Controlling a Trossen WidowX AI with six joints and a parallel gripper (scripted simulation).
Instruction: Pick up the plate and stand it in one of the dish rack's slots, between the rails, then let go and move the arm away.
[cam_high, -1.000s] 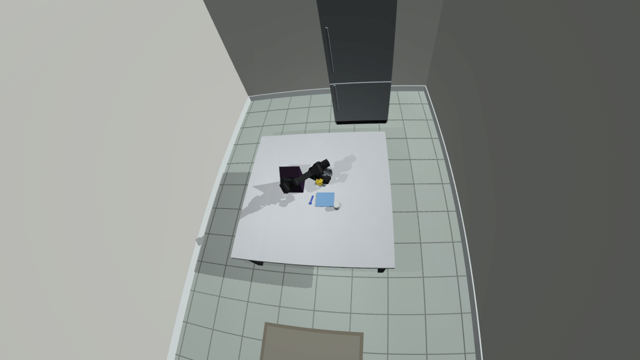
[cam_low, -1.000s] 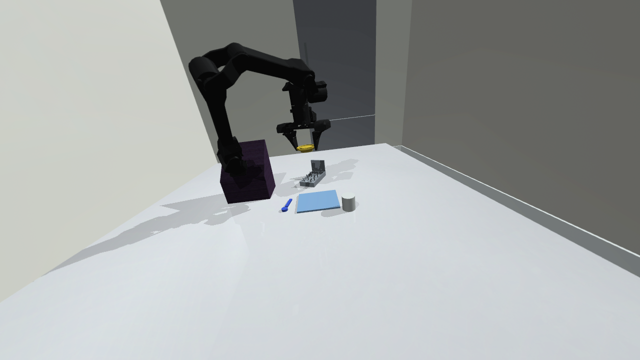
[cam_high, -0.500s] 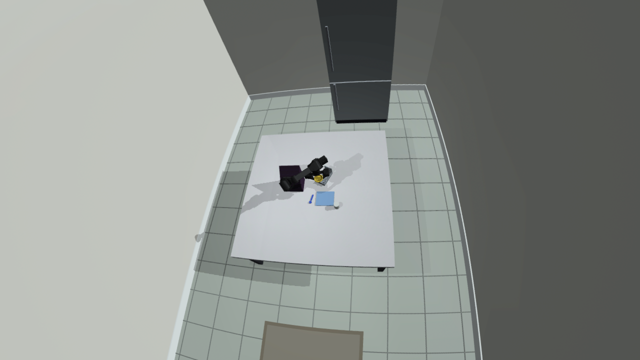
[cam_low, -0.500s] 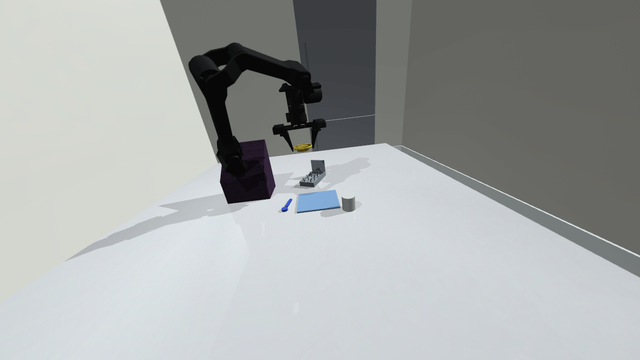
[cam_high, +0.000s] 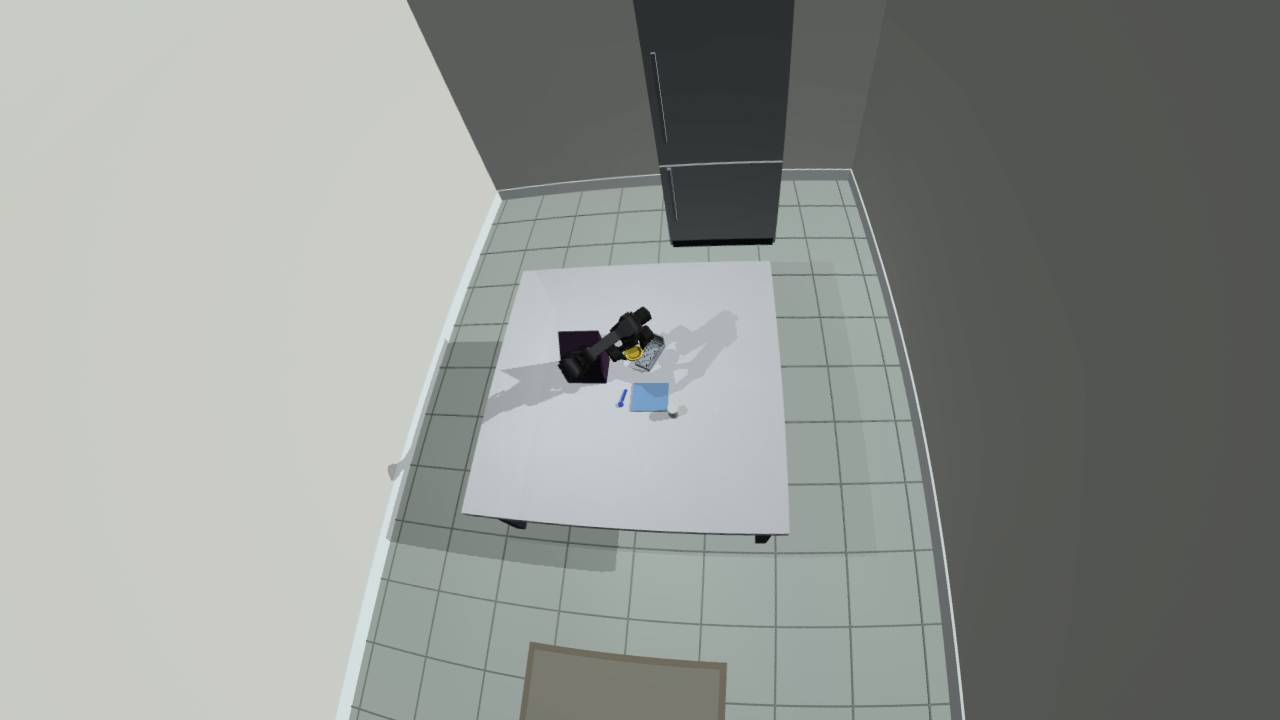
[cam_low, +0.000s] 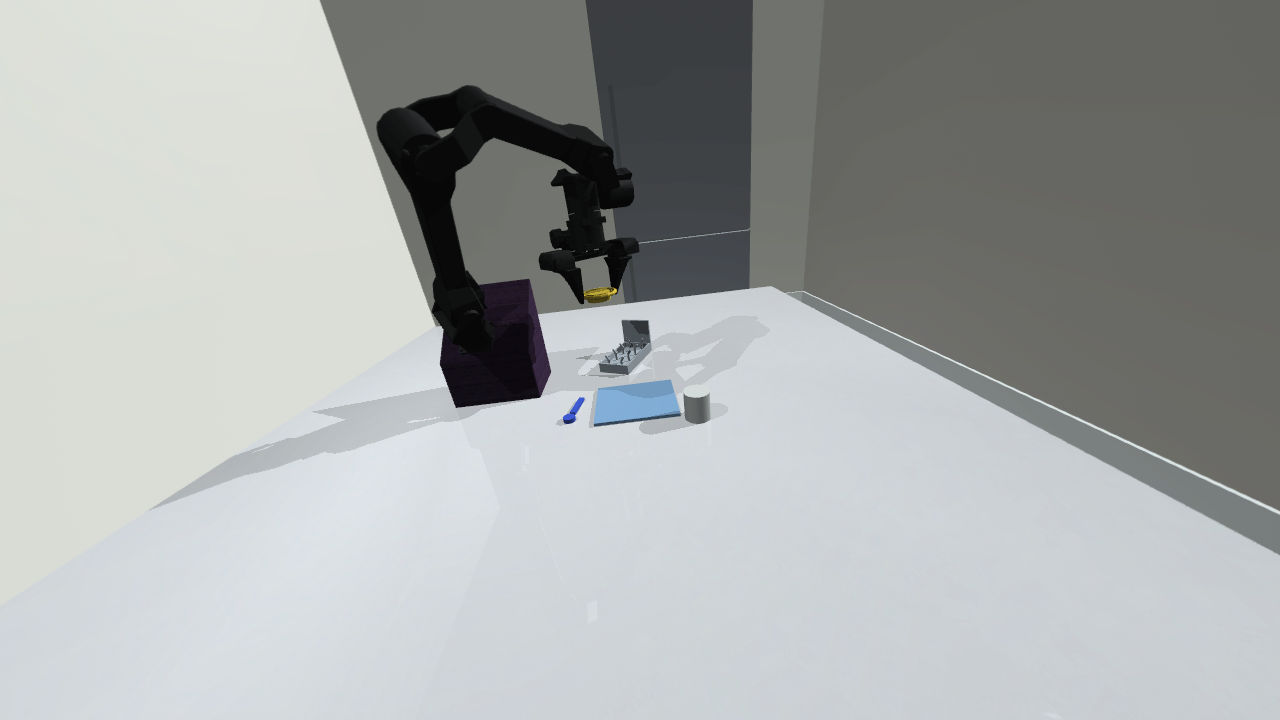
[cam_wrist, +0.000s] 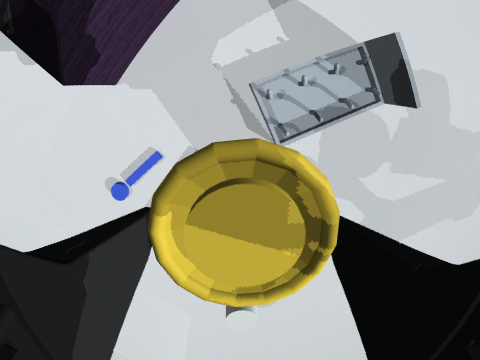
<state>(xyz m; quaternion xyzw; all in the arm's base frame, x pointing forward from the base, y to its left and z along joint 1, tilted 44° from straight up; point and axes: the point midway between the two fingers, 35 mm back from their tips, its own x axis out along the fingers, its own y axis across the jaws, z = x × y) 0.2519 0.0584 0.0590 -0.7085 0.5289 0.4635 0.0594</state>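
Now: gripper tip 30 mm short of the grey dish rack, 100 mm to the right of it and 160 mm above it. From my gripper tip the other things lie so: blue mat (50 mm ahead, 100 mm to the right, 180 mm below); then blue spoon (70 mm behind, 110 mm to the right, 180 mm below); then yellow plate (10 mm above).
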